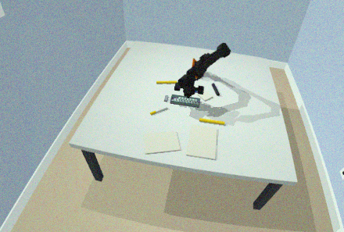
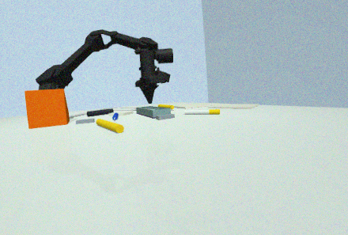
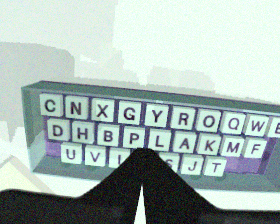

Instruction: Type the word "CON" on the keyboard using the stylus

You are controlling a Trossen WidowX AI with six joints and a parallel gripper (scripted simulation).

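The stylus tip lies 15 cm behind my gripper tip, 5 cm to the right of it and 3 cm below it. Round my gripper tip: small grey block (2 cm behind, 15 cm to the right, 4 cm below); then black stylus (17 cm behind, 19 cm to the left, 3 cm below); then white-and-yellow marker (12 cm ahead, 19 cm to the right, 3 cm below).
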